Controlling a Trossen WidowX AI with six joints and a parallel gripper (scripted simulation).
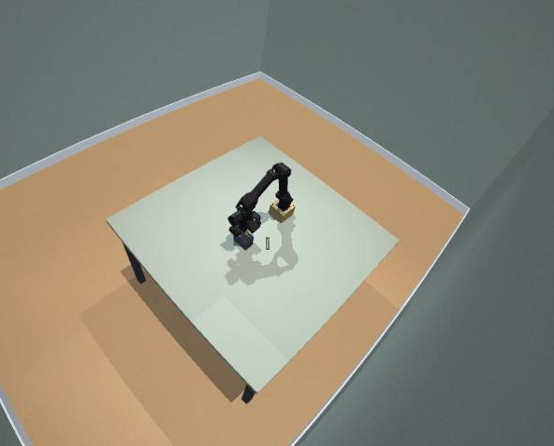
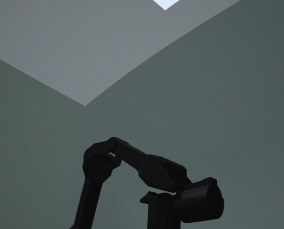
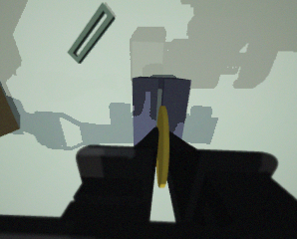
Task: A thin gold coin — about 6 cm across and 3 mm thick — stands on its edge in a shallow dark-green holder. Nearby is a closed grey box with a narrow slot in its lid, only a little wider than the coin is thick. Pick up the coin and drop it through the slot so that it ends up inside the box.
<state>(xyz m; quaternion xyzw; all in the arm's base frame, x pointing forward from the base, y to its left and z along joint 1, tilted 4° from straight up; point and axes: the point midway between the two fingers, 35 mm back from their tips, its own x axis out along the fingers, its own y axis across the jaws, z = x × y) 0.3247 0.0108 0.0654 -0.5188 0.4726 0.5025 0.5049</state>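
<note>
Right now the gold coin is 2 cm above my gripper tip.
</note>
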